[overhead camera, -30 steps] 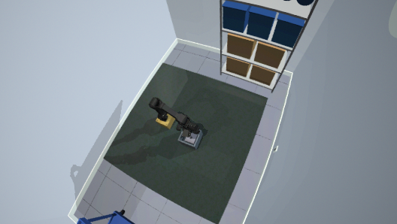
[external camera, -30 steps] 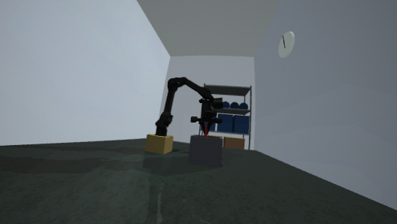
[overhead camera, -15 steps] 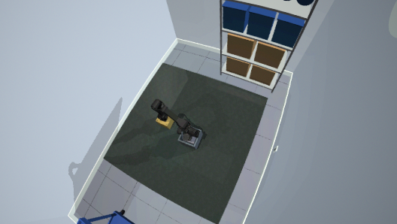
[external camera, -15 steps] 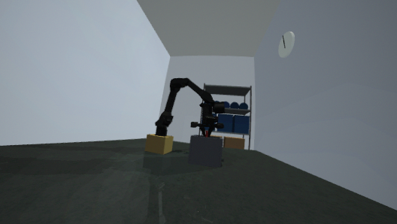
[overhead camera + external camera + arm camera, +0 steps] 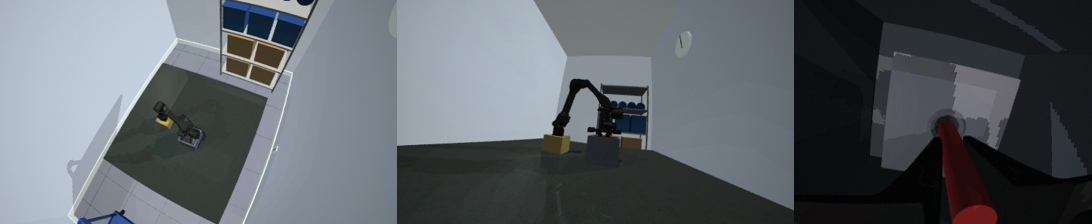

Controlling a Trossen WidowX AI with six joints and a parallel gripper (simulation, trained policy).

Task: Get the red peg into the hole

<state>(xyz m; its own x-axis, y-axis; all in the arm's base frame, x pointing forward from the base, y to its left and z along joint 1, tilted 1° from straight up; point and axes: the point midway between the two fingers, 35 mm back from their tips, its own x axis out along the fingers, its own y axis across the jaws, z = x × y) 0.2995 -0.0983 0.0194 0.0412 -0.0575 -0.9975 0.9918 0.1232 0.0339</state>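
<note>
The red peg lies 2 cm above my gripper tip. Round my gripper tip: light grey plate: 4 cm below.
</note>
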